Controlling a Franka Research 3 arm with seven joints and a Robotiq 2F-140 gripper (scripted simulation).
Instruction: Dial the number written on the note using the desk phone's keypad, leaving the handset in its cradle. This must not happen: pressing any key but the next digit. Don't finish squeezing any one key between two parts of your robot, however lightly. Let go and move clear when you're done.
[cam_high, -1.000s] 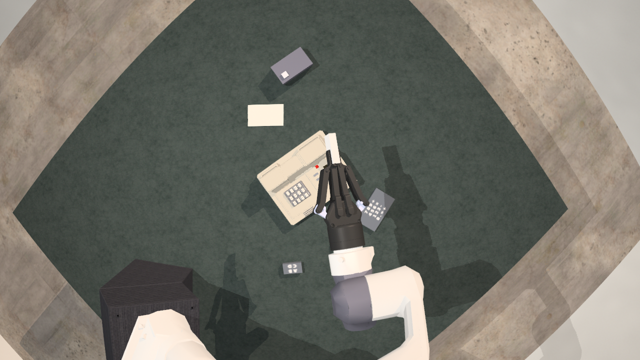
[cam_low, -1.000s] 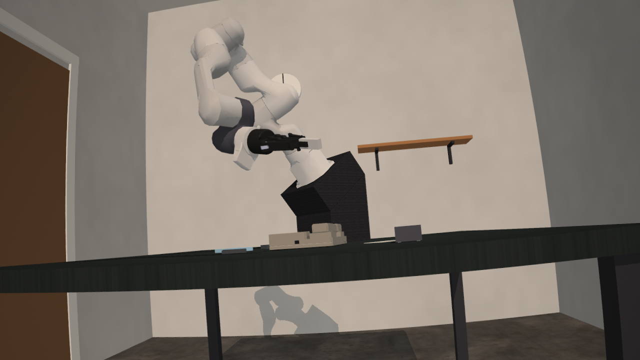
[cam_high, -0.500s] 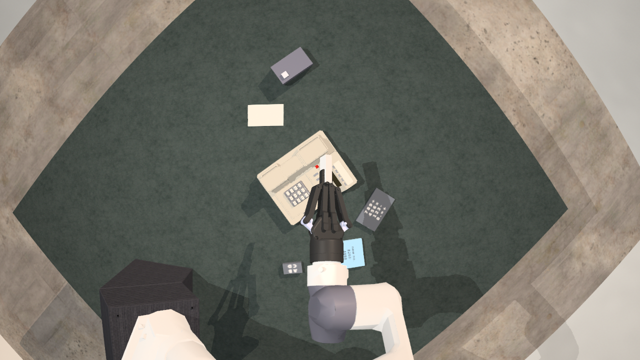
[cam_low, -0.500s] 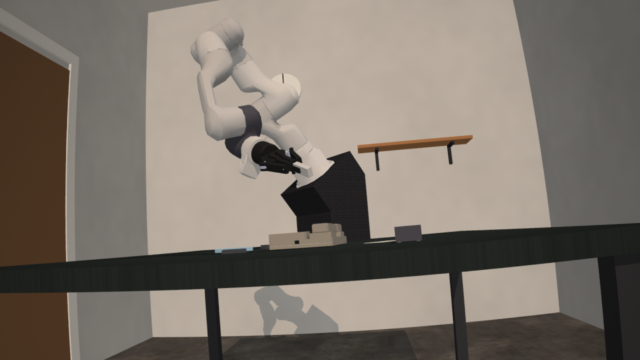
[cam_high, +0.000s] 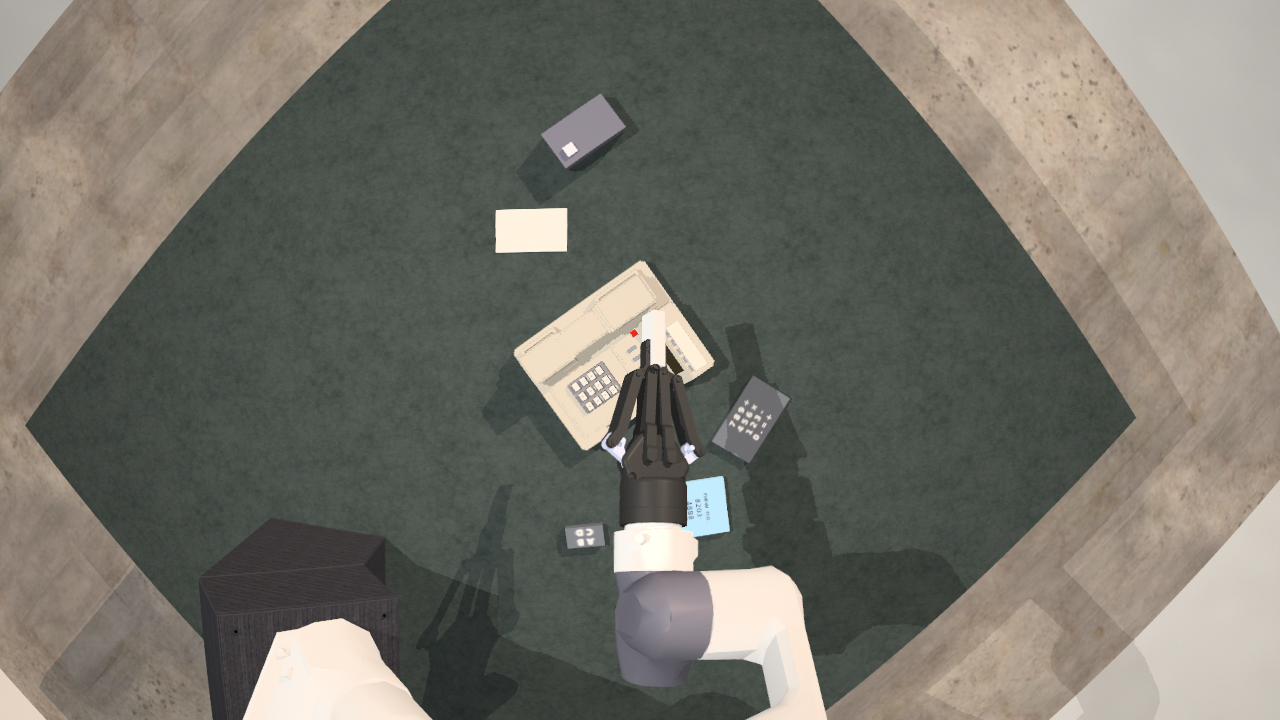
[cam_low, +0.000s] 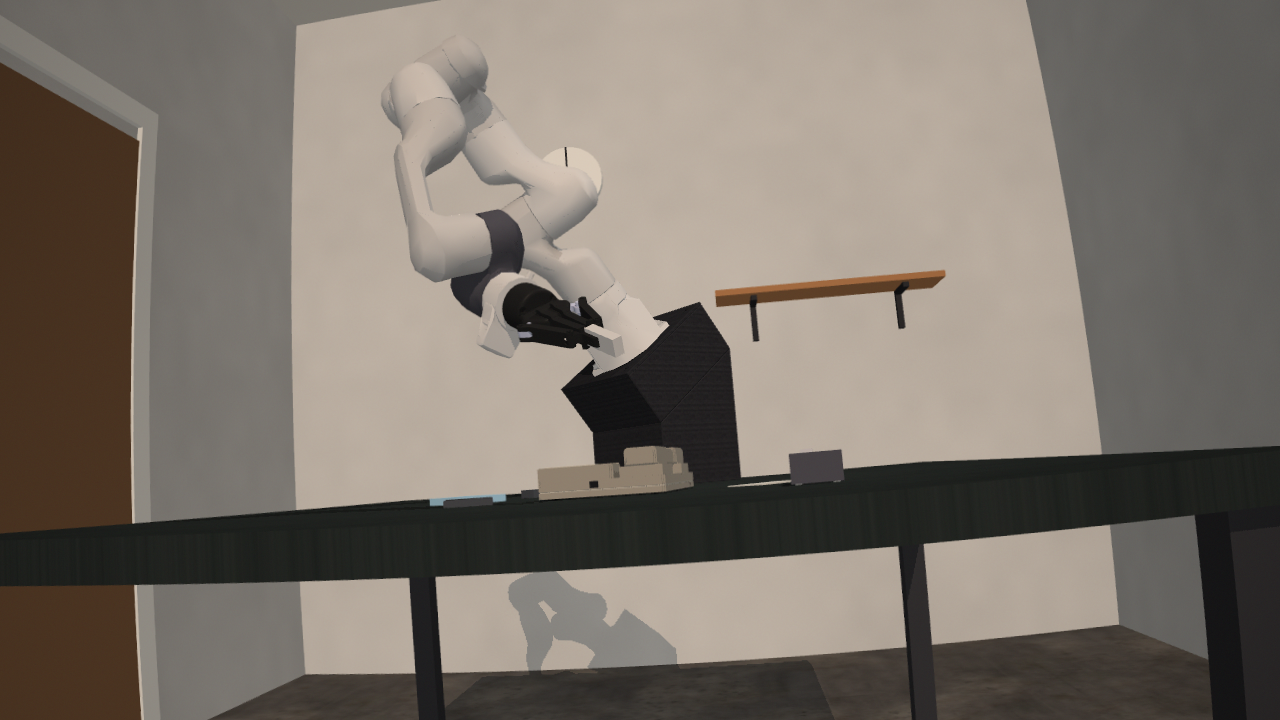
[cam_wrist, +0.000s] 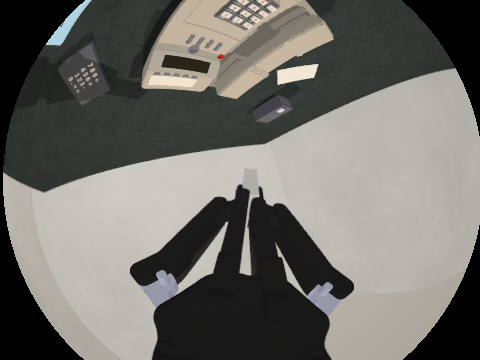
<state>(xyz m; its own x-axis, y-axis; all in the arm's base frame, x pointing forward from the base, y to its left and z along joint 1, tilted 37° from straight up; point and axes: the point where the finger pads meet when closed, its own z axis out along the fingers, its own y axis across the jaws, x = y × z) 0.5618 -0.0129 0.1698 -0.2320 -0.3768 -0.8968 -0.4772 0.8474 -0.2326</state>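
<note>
Now: the handset 5 cm behind my hand, 7 cm to the left of it and 17 cm below it. The rest, counted from my hand: light blue note: 17 cm behind, 21 cm to the right, 21 cm below; blank cream card: 1 cm ahead, 21 cm to the left, 21 cm below; dark grey keypad card: 2 cm behind, 20 cm to the right, 21 cm below.
</note>
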